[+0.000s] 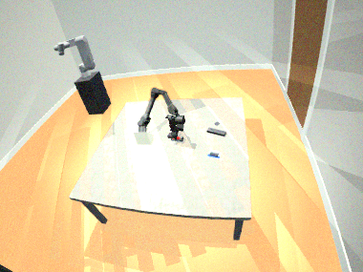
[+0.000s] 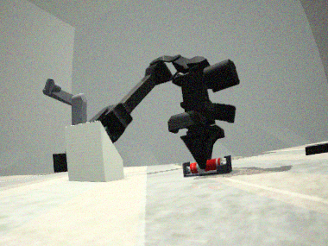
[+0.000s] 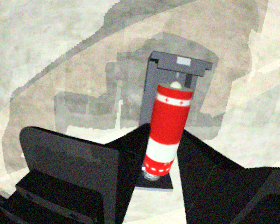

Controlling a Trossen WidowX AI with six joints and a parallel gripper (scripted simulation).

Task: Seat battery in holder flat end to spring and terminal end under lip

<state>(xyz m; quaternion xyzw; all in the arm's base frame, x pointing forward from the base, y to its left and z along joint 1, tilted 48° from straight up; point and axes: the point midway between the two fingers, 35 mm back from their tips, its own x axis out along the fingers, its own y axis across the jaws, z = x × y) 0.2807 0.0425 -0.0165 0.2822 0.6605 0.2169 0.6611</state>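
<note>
Right now the battery is 1 cm above my gripper tip.
</note>
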